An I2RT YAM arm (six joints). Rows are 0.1 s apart.
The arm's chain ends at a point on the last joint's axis. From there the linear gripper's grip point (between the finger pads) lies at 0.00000 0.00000 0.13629 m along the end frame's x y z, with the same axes.
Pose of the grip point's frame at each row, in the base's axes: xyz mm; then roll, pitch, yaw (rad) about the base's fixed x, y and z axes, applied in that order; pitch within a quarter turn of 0, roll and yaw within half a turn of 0:
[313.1, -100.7, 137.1, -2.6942, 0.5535, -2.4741]
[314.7, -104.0, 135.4, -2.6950, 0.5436, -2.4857]
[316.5, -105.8, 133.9, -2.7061, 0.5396, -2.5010]
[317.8, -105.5, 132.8, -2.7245, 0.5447, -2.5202]
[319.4, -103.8, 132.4, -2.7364, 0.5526, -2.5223]
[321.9, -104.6, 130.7, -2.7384, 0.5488, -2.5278]
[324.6, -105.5, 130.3, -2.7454, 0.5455, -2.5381]
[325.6, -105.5, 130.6, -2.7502, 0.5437, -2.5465]
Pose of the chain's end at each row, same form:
[225.9, -94.4, 241.6, -2.6942, 0.5535, -2.4741]
[228.4, -96.1, 240.6, -2.6950, 0.5436, -2.4857]
[231.2, -97.6, 239.9, -2.7061, 0.5396, -2.5010]
[233.2, -98.2, 239.4, -2.7245, 0.5447, -2.5202]
[234.7, -98.2, 239.0, -2.7364, 0.5526, -2.5223]
[237.6, -98.6, 237.7, -2.7384, 0.5488, -2.5278]
[241.0, -99.2, 237.8, -2.7454, 0.5455, -2.5381]
[242.5, -99.0, 238.4, -2.7502, 0.5437, -2.5465]

